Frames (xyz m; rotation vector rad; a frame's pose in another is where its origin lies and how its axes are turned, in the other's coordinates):
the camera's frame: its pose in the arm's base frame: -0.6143 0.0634 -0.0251 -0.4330 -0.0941 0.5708
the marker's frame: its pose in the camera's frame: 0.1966 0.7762 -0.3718 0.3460 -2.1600 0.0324
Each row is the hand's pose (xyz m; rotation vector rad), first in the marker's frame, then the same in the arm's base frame.
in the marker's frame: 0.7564 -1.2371 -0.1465 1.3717 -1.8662 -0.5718
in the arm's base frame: -0.1790 -0.1697 0.3823 -1.7987 0.8624 -0.6163
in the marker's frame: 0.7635 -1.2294 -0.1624 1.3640 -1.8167 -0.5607
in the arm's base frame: -0.1805 -0.1539 0.3929 -1.8149 0.8973 -0.6530
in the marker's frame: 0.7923 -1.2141 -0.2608 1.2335 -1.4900 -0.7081
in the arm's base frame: -0.1589 -0.0742 0.4555 -2.0915 1.0902 -0.7511
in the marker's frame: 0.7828 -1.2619 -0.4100 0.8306 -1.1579 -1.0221
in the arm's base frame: -0.0483 0.0115 0.5266 -2.5425 1.4137 -0.5243
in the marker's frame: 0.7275 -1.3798 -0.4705 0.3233 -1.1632 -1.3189
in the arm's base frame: 0.0934 -0.0064 0.5413 2.6954 -1.5776 -0.1841
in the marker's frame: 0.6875 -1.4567 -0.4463 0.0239 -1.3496 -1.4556
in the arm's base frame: 0.1574 -0.0661 0.5200 -2.5850 1.5413 0.6905
